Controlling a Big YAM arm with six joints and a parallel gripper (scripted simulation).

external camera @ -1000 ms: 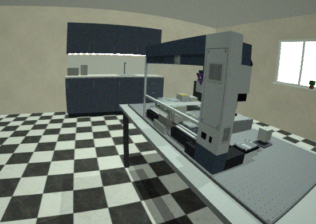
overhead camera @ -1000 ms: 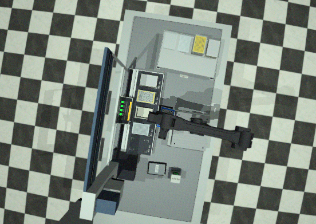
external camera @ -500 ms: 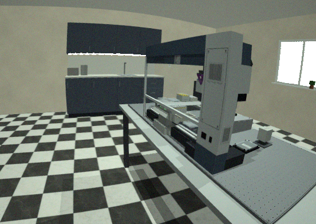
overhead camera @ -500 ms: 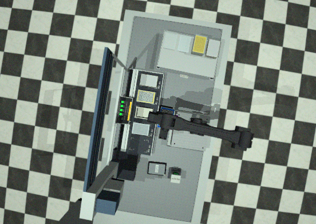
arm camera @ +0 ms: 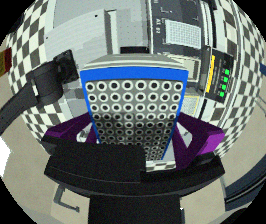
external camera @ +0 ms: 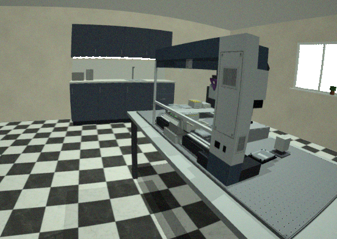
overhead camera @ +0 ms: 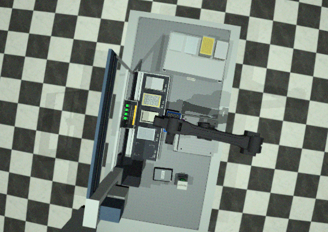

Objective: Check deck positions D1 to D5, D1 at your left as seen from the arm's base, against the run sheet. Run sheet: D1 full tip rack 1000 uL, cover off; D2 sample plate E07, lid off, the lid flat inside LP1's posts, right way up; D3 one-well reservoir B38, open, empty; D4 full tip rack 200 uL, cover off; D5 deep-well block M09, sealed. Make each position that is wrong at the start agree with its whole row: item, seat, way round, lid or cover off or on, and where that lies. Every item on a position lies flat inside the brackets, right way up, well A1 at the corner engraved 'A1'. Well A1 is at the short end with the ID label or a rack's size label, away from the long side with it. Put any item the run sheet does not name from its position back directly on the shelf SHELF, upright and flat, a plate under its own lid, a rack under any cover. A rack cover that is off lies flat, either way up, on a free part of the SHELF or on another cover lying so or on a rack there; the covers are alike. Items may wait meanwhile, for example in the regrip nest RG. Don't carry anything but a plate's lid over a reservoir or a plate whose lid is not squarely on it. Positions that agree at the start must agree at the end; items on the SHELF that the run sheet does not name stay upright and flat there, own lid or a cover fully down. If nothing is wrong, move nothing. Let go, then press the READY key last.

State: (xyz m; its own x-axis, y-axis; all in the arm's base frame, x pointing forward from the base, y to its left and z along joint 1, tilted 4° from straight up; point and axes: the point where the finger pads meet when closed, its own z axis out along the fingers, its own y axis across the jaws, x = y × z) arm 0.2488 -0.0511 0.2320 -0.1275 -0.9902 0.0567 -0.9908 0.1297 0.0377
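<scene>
My hand is 1 cm to the right of the blue-framed tip rack. The rest, counted from my hand: cream reservoir 24 cm below, 16 cm ahead, 1 cm to the right; clear rack cover 19 cm below, 15 cm ahead, 13 cm to the right; yellow-framed tip rack 21 cm below, 14 cm to the right, 14 cm ahead.
</scene>
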